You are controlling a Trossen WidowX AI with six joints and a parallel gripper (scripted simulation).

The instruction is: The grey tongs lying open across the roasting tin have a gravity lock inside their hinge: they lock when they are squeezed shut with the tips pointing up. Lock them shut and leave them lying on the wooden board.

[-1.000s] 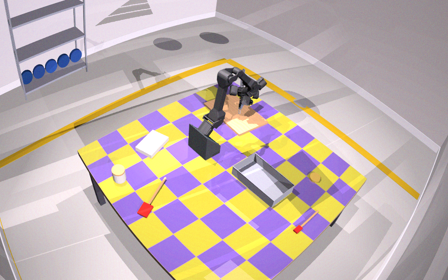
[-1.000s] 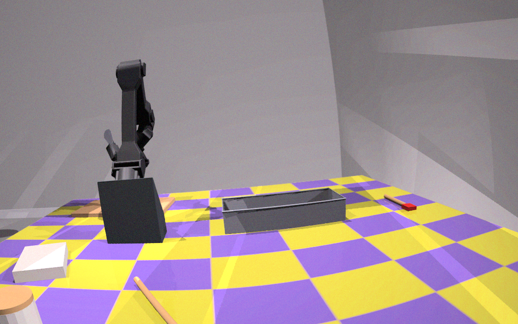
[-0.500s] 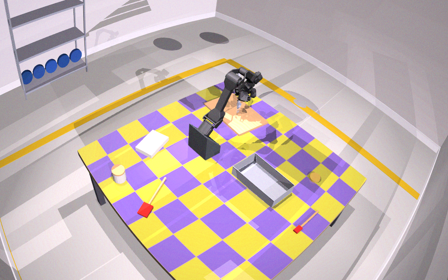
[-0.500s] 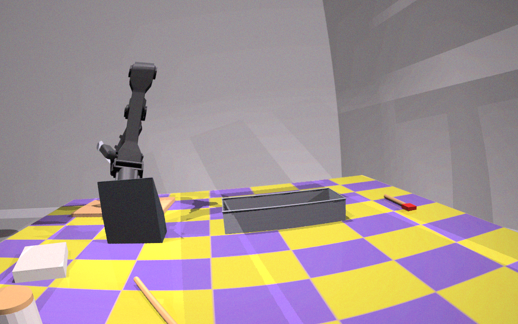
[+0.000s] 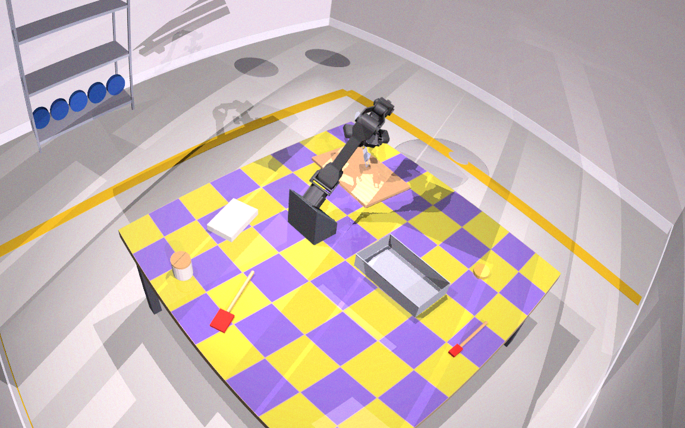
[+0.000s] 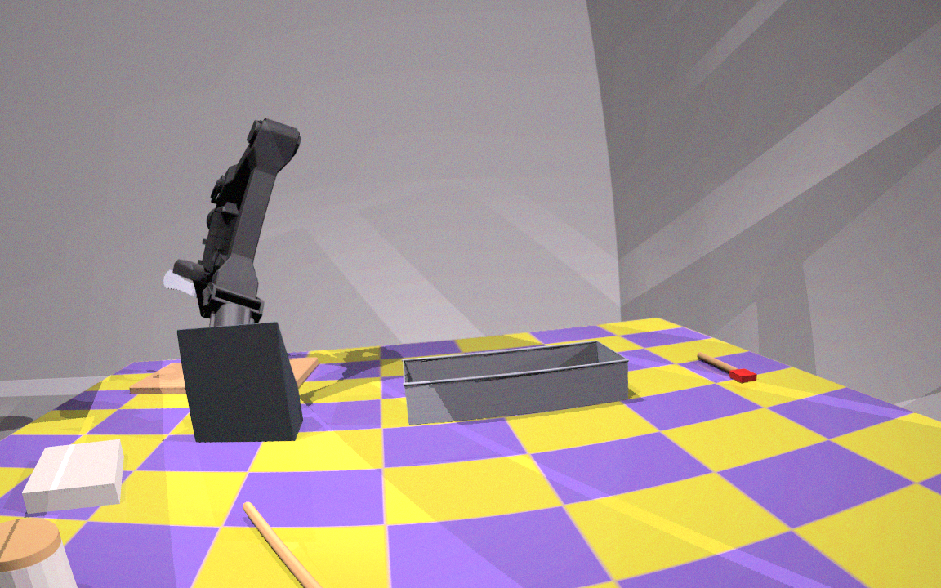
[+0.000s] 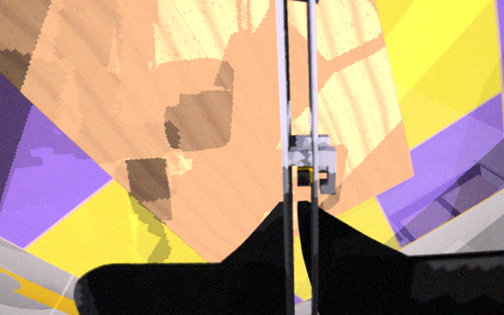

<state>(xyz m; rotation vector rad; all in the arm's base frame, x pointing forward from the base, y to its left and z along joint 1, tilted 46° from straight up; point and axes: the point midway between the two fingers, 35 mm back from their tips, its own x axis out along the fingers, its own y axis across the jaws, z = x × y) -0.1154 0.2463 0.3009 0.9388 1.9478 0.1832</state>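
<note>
The wooden board is 3 cm ahead of my gripper tip and 12 cm below it. The rest, counted from my gripper tip: white block: 8 cm behind, 59 cm to the right, 11 cm below; then capped jar: 1 cm ahead, 89 cm to the right, 9 cm below; then roasting tin: 52 cm ahead, 32 cm to the right, 10 cm below.
</note>
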